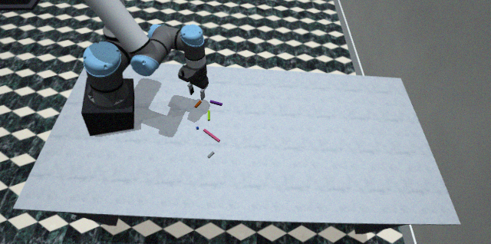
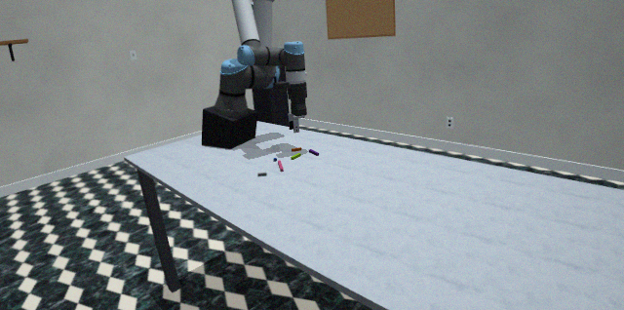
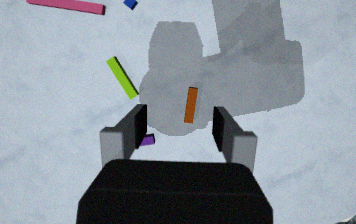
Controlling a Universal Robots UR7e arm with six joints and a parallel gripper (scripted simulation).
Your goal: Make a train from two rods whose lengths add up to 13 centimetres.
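My hand is 6 cm short of the pink rod, 16 cm to the left of it and 10 cm above it. Round my hand: orange rod (1 cm behind, 1 cm to the left, 10 cm below); then purple rod (8 cm ahead, 2 cm to the left, 10 cm below); then lime rod (5 cm ahead, 5 cm to the right, 10 cm below).
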